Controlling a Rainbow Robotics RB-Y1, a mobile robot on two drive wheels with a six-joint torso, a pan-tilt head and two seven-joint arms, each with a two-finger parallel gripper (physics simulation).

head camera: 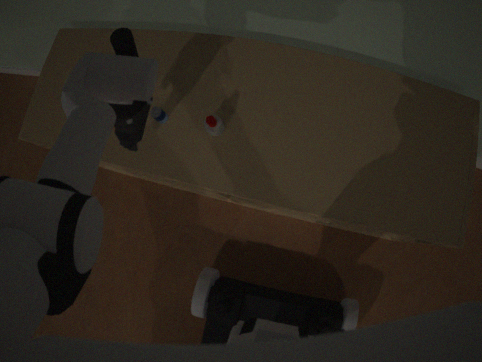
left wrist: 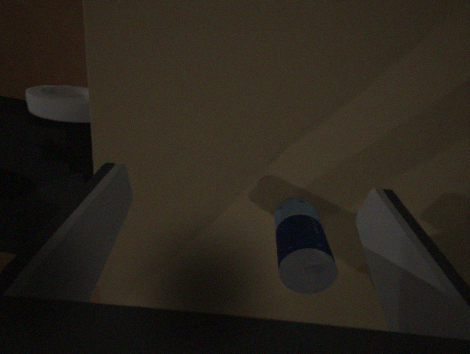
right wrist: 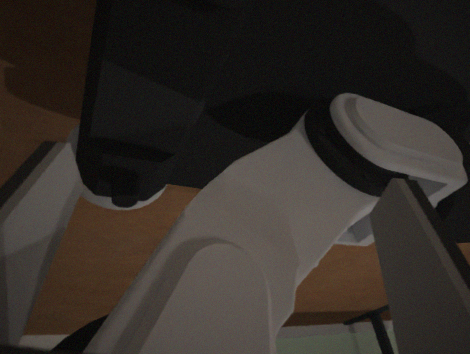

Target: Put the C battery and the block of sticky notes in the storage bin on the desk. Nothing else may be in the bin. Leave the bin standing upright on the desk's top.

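Places are measured from the robot's base along level axes (x ahead, y left, z up), in metres.
Pixels of known places: left gripper, fingertip midpoint: [head camera: 139,125] [left wrist: 246,192]; right gripper, fingertip midpoint: [right wrist: 231,181]; robot's base, link origin: [head camera: 276,304].
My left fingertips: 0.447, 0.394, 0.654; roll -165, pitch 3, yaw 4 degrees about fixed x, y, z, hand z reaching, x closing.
Note:
Ahead of a thing's pixels: the offset from my left fingertips to its middle, as dx, dy, dz. Level surfaces: height alone.
A blue and silver cylinder @(+0.035, -0.033, -0.018) [head camera: 159,115] [left wrist: 305,245], which looks like the C battery, stands upright on the desk @(dz -0.043) [head camera: 310,135]. My left gripper [left wrist: 246,192] is open and empty above the desk. In the left wrist view the cylinder shows between its two fingers, nearer the right-hand one; whether it lies below the fingertips is hard to tell. In the head view my left arm hides the fingers. My right gripper [right wrist: 231,181] is open and empty, low beside the robot's own body. The sticky notes and the storage bin do not show in these views.
A white bottle with a red cap @(+0.034, -0.161, -0.014) [head camera: 214,125] stands on the desk to the right of the cylinder. The robot's dark wheeled base [head camera: 275,300] is in front of the desk's near edge. A pale wall [head camera: 310,25] runs behind the desk. The light is dim.

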